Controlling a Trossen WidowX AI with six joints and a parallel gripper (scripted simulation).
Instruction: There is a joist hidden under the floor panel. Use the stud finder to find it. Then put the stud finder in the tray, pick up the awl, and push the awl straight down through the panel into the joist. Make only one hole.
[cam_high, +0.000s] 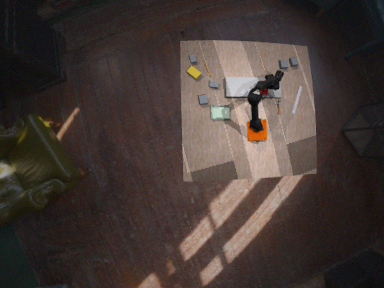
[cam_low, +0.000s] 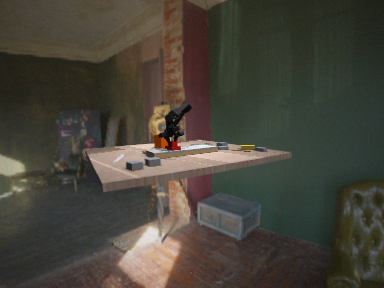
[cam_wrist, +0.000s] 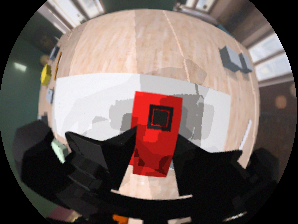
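Now: gripper tip 17 cm past the pale green tray, 42 cm to the right of it and 5 cm above it. Also, from my gripper tip: red stud finder (1 cm ahead, 2 cm above); then awl (18 cm behind, 14 cm to the right, 6 cm below); then square indicator (2 cm ahead, 3 cm above).
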